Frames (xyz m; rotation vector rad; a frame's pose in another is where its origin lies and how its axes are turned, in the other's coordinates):
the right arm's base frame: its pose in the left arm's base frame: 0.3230 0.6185 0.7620 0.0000 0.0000 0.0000
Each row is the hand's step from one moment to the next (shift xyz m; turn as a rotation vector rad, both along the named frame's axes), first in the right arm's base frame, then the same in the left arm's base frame.
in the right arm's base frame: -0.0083 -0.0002 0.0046 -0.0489 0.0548 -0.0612
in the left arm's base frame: -0.0083 -0.0002 0.0046 -0.0489 0.0548 -0.0612
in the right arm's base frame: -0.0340 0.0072 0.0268 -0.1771 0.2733 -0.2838
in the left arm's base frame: -0.0340 0.0072 0.0268 -0.1771 0.2733 -0.2838
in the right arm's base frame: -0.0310 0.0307 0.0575 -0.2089 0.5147 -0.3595
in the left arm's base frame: -0.0310 0.0307 0.0575 -0.2089 0.5147 -0.3595
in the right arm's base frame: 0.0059 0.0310 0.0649 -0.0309 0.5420 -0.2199
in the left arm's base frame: 0.0059 0.0310 0.0649 -0.0309 0.5420 -0.2199
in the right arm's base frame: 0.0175 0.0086 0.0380 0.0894 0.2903 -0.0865
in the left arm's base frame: 0.0175 0.0086 0.0380 0.0894 0.2903 -0.0865
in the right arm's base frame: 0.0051 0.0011 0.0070 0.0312 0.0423 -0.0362
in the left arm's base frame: 0.0051 0.0011 0.0070 0.0312 0.0423 -0.0362
